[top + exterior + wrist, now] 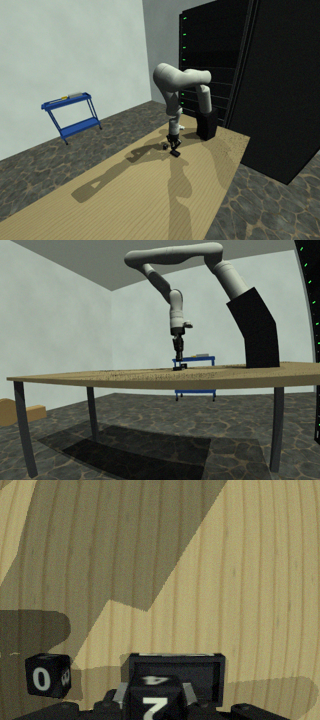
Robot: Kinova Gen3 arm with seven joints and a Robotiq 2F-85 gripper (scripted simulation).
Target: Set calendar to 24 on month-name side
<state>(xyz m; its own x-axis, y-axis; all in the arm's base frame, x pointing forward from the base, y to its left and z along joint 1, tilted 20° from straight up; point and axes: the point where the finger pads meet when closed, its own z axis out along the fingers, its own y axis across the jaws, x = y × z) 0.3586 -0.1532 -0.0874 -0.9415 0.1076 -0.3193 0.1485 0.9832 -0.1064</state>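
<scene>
Right now the black tray is 60 mm below my hand and 20 mm to the left of it. From my hand the other things lie so: black date cube (10 mm below); black cube (90 mm to the right, 60 mm below, 10 mm behind).
</scene>
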